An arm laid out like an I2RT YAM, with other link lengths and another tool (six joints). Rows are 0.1 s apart.
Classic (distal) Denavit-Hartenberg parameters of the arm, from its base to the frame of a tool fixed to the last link. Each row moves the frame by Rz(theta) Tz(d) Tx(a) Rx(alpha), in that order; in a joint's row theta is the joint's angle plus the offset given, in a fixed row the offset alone. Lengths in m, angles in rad.
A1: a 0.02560  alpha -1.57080  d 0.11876  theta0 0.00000
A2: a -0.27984  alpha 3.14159  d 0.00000  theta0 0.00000
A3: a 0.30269  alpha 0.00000  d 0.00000  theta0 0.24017
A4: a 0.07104  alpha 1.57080  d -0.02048  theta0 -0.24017
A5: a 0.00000  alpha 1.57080  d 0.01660  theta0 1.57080
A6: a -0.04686  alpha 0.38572  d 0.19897  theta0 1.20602
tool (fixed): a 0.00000  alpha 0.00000  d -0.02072  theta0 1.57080
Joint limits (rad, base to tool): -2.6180..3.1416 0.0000..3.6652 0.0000..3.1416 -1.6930..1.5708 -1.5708..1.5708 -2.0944..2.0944
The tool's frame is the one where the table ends.
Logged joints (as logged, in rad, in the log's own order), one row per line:
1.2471 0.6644 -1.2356 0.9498 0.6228 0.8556
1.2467 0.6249 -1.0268 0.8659 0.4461 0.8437
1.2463 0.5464 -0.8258 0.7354 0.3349 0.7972
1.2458 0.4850 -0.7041 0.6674 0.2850 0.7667
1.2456 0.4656 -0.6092 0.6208 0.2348 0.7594
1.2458 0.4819 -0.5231 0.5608 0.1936 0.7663
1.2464 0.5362 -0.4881 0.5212 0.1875 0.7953
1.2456 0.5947 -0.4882 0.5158 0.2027 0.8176
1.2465 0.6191 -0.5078 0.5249 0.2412 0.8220
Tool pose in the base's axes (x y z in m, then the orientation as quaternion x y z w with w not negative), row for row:
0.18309 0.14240 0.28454 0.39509 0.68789 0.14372 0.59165
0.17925 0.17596 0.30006 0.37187 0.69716 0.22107 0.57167
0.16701 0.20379 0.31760 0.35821 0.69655 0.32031 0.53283
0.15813 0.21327 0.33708 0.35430 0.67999 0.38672 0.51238
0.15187 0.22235 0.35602 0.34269 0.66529 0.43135 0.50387
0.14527 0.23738 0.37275 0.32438 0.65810 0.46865 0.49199
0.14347 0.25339 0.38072 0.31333 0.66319 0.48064 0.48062
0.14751 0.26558 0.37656 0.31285 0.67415 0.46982 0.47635
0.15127 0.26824 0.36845 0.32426 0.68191 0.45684 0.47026
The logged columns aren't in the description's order. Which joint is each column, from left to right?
Columns, left to right: A1, A2, A4, A5, A6, A3.
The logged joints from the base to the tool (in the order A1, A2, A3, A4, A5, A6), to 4 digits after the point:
1.2471 0.6644 0.8556 -1.2356 0.9498 0.6228
1.2467 0.6249 0.8437 -1.0268 0.8659 0.4461
1.2463 0.5464 0.7972 -0.8258 0.7354 0.3349
1.2458 0.4850 0.7667 -0.7041 0.6674 0.2850
1.2456 0.4656 0.7594 -0.6092 0.6208 0.2348
1.2458 0.4819 0.7663 -0.5231 0.5608 0.1936
1.2464 0.5362 0.7953 -0.4881 0.5212 0.1875
1.2456 0.5947 0.8176 -0.4882 0.5158 0.2027
1.2465 0.6191 0.8220 -0.5078 0.5249 0.2412

